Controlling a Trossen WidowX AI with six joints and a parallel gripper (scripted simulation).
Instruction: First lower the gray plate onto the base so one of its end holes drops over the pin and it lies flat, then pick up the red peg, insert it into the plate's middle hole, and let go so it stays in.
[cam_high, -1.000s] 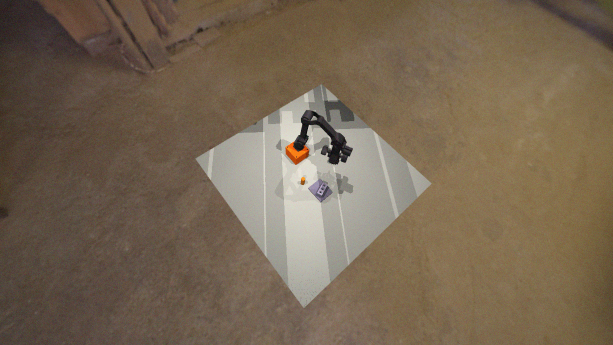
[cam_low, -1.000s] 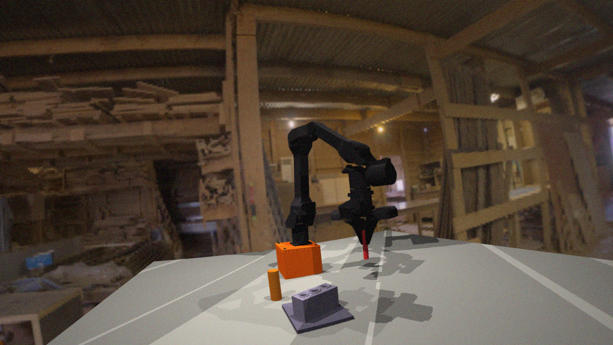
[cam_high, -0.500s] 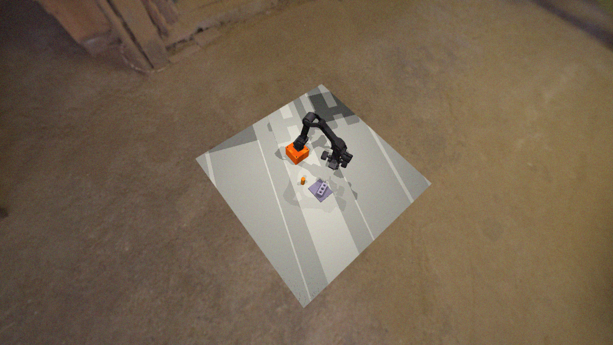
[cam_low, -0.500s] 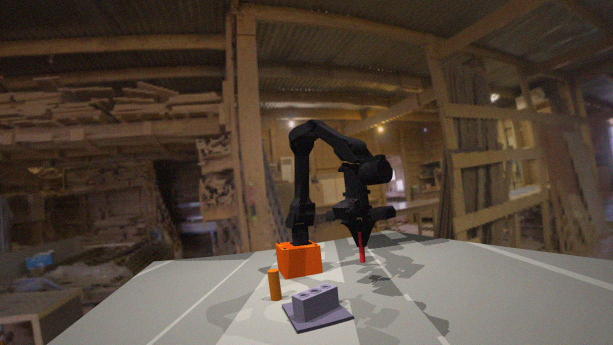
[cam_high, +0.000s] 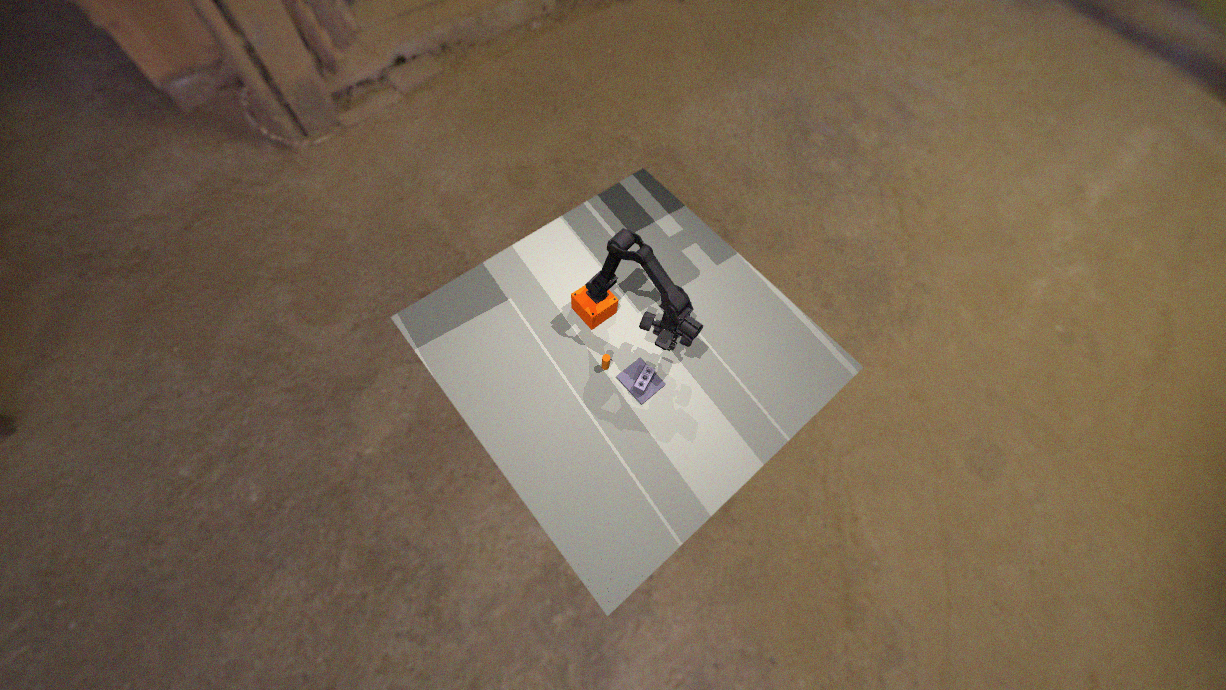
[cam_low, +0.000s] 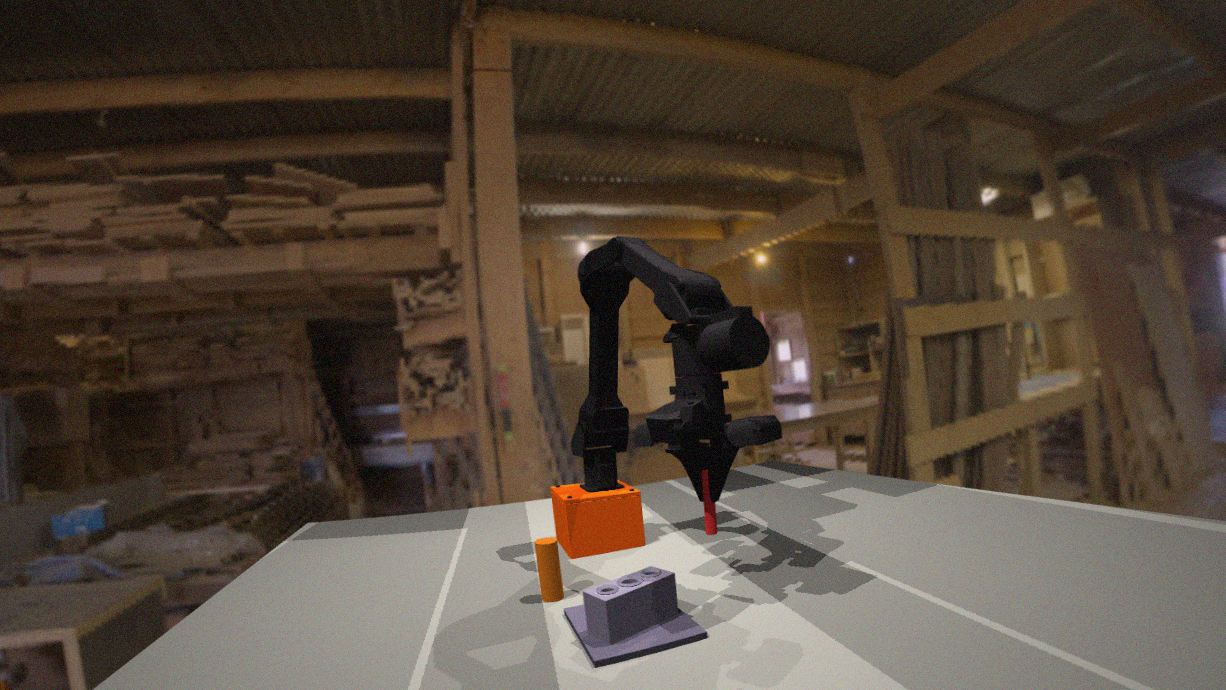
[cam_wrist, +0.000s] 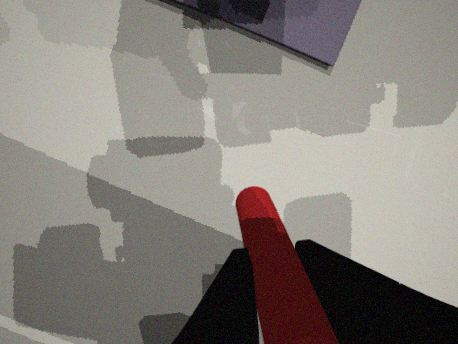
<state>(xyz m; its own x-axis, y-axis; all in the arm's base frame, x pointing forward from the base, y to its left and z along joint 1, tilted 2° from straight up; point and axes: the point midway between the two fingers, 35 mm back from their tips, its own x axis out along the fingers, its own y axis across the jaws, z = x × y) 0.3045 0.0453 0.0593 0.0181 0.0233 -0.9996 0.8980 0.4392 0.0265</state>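
My gripper tip is 130 mm to the left of the gray plate, 70 mm above it and 50 mm short of it. From my gripper tip the other things lie so: orange cylinder (190 mm to the right, 90 mm behind, 80 mm below); then purple-gray base (110 mm to the right, 110 mm below, 40 mm ahead); then red peg (right at my gripper tip).
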